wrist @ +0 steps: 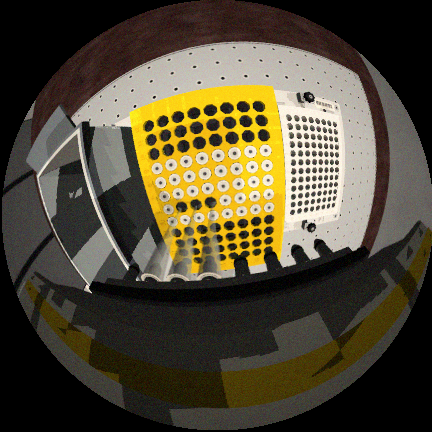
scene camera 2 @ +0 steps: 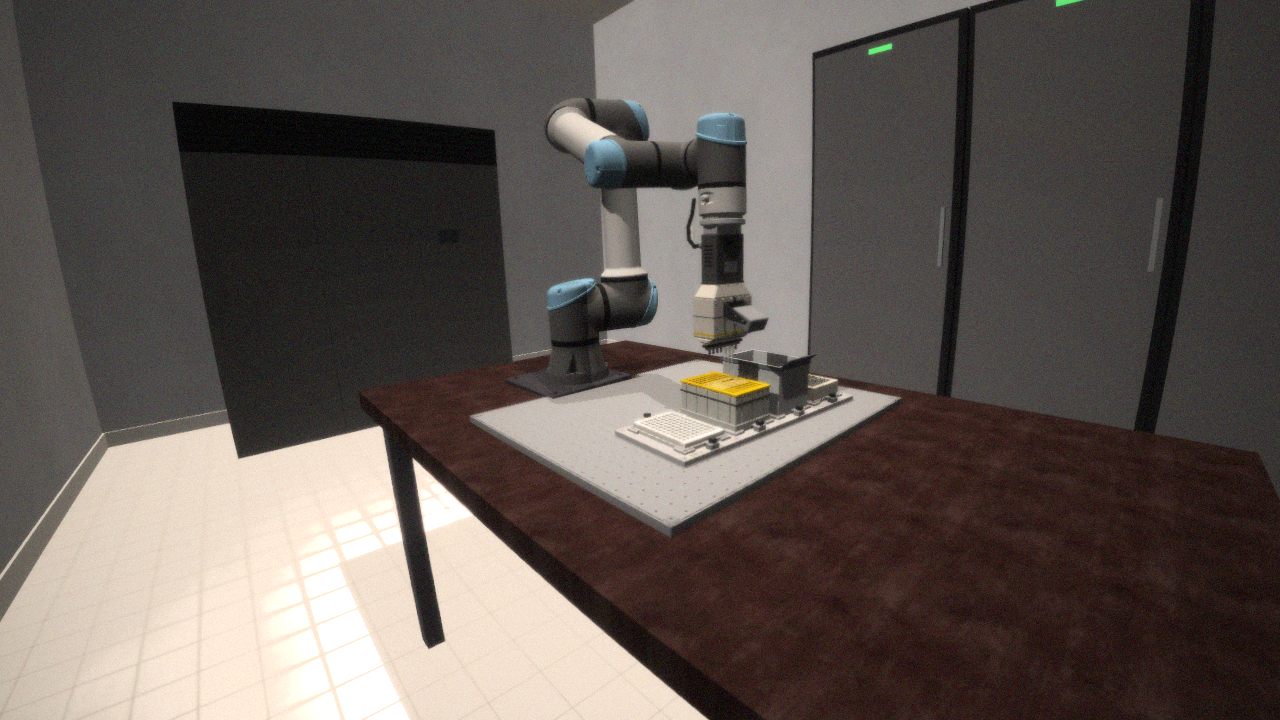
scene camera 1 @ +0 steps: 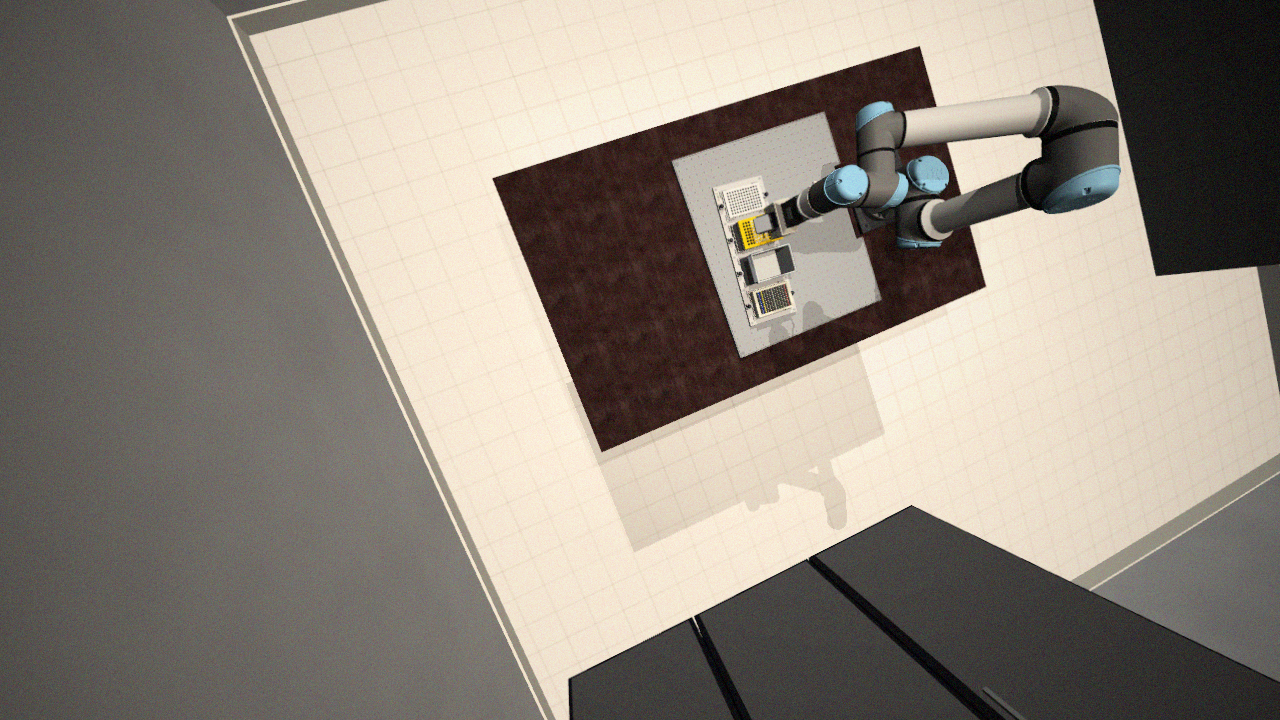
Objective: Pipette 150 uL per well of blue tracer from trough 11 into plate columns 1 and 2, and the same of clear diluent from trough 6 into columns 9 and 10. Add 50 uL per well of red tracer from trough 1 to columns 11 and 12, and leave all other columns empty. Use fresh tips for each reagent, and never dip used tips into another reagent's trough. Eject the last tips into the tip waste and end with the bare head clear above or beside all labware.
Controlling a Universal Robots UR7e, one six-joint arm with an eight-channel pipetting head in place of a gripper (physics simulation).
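Observation:
The pipetting head (scene camera 1: 779, 220) (scene camera 2: 720, 345) (wrist: 227, 284) is raised above the yellow tip rack (scene camera 1: 746, 235) (scene camera 2: 723, 385) (wrist: 200, 96). Three clear tips (wrist: 179, 260) sit on neighbouring nozzles; the other nozzles are bare. In the wrist view, the rack has five rows with tips, one with three adjoining holes empty; the rows at both ends are empty. The white well plate (scene camera 1: 743, 199) (scene camera 2: 677, 427) (wrist: 313, 165) stands beside the rack. The labware with blue and red parts (scene camera 1: 773, 300) (scene camera 2: 821, 385) stands at the other end. Liquid inside the tips cannot be made out.
The open grey waste bin (scene camera 1: 786, 259) (scene camera 2: 787, 385) (wrist: 107, 185) stands between the tip rack and the coloured labware, its walls higher than the rack. Black clamp knobs (scene camera 2: 713, 442) (wrist: 309, 97) line the carrier. The perforated grey board (scene camera 1: 716, 154) (scene camera 2: 572, 447) lies beneath.

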